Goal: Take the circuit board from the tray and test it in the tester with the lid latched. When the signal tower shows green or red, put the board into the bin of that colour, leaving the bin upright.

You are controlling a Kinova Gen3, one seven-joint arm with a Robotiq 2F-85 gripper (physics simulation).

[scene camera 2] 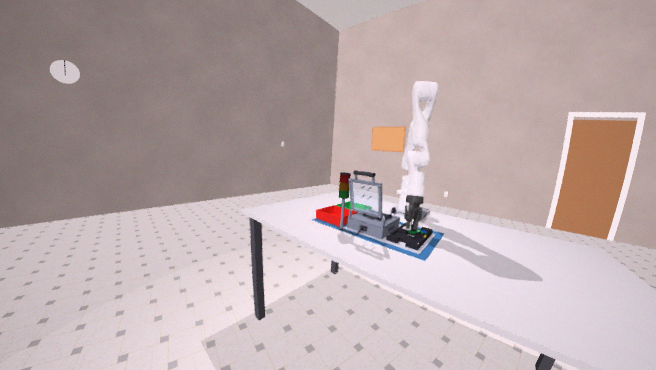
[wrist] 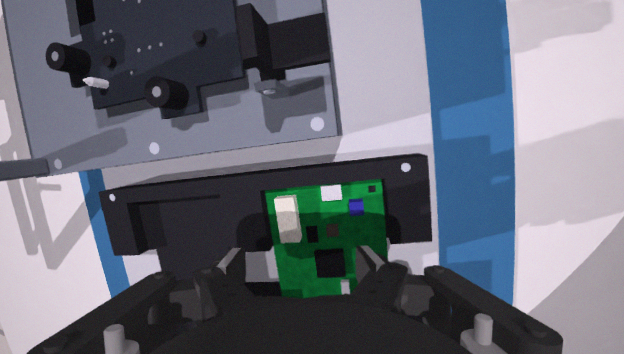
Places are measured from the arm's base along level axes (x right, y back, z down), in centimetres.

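Where they show: gripper, fingertip midpoint: (scene camera 2: 411, 229) (wrist: 301, 262).
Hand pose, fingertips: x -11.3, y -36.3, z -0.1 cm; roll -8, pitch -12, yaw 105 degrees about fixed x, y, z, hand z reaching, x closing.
Each offset is from my fingertips to the top centre of the thing. "*": to the spot under its first point. Level surfaces: height alone.
The green circuit board {dx -1.0, dy +1.6, dz -0.1 cm} (wrist: 345, 240) lies in the right part of the black tray {* dx +5.7, dy -3.4, dz -0.1 cm} (wrist: 225, 186) (scene camera 2: 400, 239). My gripper (wrist: 301, 262) (scene camera 2: 413, 229) is open and empty, low over the tray, with its fingertips above the board's left and right side areas; contact cannot be told. The palm hides the board's near end. The grey tester (scene camera 2: 372, 228) (wrist: 225, 126) stands beside the tray, its lid (scene camera 2: 381, 200) raised upright and its board nest {* dx +11.9, dy -2.0, dz -4.2 cm} (wrist: 170, 60) empty. The signal tower {* dx +27.1, dy -16.3, dz -17.6 cm} (scene camera 2: 344, 186) shows dark red, amber and green sections, none plainly lit. The red bin {dx +37.0, dy -4.2, dz -2.0 cm} (scene camera 2: 330, 216) and green bin (scene camera 2: 361, 205) stand upright.
The raised lid has a dark handle {dx +18.4, dy -16.8, dz -24.9 cm} (scene camera 2: 364, 173) on top. The tower stands beside the tester, near the red bin. A black latch part {* dx +10.0, dy +3.9, dz -6.4 cm} (wrist: 297, 42) sits at the tester's right edge in the wrist view. A blue-bordered mat {dz +2.5 cm} (scene camera 2: 433, 249) (wrist: 470, 65) lies under the equipment on the white table {dz +2.7 cm} (scene camera 2: 480, 270).
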